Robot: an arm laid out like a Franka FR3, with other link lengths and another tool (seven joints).
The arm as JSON. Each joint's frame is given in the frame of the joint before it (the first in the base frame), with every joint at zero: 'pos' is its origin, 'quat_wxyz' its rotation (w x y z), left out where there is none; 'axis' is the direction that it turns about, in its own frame. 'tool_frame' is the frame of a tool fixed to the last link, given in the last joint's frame.
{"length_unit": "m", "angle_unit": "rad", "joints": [
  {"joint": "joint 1", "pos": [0.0, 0.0, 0.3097], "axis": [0.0, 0.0, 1.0]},
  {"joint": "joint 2", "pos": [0.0, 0.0, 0.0], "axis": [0.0, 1.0, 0.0]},
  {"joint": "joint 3", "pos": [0.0, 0.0, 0.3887], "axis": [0.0, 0.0, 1.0]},
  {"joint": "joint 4", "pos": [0.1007, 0.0, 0.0], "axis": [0.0, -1.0, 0.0]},
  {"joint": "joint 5", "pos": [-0.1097, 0.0, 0.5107], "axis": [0.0, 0.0, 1.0]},
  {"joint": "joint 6", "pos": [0.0, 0.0, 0.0], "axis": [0.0, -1.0, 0.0]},
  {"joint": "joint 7", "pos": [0.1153, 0.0, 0.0], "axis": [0.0, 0.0, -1.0]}
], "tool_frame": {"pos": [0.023, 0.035, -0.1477], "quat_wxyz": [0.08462, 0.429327, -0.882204, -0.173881]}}
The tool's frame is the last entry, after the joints.
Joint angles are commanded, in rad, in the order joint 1, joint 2, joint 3, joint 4, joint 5, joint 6, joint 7. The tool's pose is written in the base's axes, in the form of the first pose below.
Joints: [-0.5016, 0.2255, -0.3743, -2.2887, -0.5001, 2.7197, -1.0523]
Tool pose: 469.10 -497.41 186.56 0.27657 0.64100 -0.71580 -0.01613
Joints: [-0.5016, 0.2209, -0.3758, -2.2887, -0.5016, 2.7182, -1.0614]
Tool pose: 468.22 -498.34 189.44 0.27784 0.64343 -0.71315 -0.01484
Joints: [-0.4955, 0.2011, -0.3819, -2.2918, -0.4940, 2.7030, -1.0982]
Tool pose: 465.70 -498.42 199.68 0.28018 0.65163 -0.70473 -0.01500
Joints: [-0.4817, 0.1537, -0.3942, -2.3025, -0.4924, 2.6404, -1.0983]
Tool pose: 458.52 -494.95 218.56 0.28260 0.64504 -0.70943 -0.02768
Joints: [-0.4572, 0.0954, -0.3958, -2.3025, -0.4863, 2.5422, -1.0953]
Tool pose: 460.27 -483.65 245.60 0.28561 0.64031 -0.71163 -0.04490
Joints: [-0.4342, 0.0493, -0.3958, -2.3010, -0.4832, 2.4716, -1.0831]
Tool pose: 464.49 -472.24 268.23 0.28589 0.63597 -0.71479 -0.05379
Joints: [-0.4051, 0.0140, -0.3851, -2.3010, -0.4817, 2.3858, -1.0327]
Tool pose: 473.71 -451.20 281.54 0.28763 0.62384 -0.72311 -0.07218
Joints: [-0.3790, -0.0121, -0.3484, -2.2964, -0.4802, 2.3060, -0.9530]
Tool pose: 494.42 -419.94 292.38 0.28971 0.60936 -0.73316 -0.08502
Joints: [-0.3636, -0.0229, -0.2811, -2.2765, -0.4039, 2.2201, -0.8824]
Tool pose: 526.97 -377.35 303.19 0.27054 0.59355 -0.75010 -0.10891
